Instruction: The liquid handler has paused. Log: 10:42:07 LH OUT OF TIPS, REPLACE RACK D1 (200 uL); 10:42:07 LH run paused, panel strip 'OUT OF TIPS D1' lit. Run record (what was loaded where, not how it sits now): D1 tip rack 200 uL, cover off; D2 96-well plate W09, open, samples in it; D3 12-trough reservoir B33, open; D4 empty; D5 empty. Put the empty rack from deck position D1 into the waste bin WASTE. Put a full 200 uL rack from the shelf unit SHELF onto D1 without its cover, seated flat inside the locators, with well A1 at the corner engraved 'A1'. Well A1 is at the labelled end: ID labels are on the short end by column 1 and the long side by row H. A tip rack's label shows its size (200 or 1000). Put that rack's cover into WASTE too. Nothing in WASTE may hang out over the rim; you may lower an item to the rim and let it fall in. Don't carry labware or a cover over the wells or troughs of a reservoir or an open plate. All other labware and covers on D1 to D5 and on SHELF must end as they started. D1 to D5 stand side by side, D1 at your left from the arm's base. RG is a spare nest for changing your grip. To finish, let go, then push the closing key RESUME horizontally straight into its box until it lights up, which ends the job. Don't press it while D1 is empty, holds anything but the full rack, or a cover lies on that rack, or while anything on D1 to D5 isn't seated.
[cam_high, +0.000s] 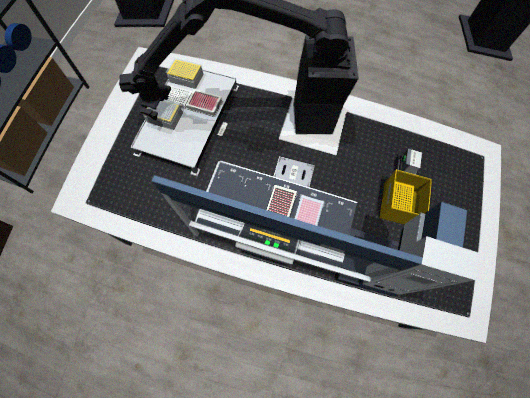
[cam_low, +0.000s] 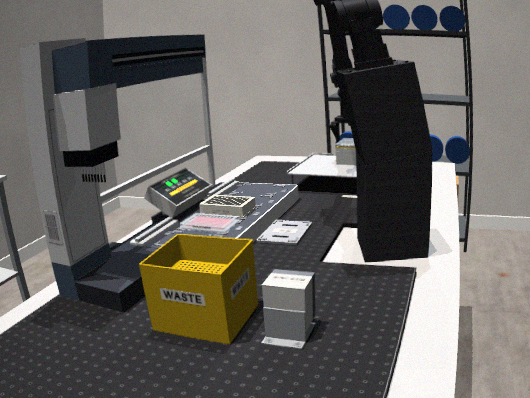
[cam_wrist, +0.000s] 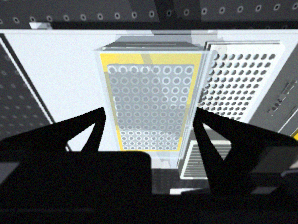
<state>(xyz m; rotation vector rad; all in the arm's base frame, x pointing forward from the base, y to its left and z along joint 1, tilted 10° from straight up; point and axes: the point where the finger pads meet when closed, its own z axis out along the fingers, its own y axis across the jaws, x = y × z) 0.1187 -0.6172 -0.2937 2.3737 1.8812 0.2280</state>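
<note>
My hand is right at the clear rack cover. Also, from my hand: blue gantry (52 cm ahead, 51 cm to the left, 38 cm above); shelf plate (4 cm behind, 8 cm to the left, 7 cm below); white well plate (11 cm behind, 3 cm to the left, 6 cm below).
</note>
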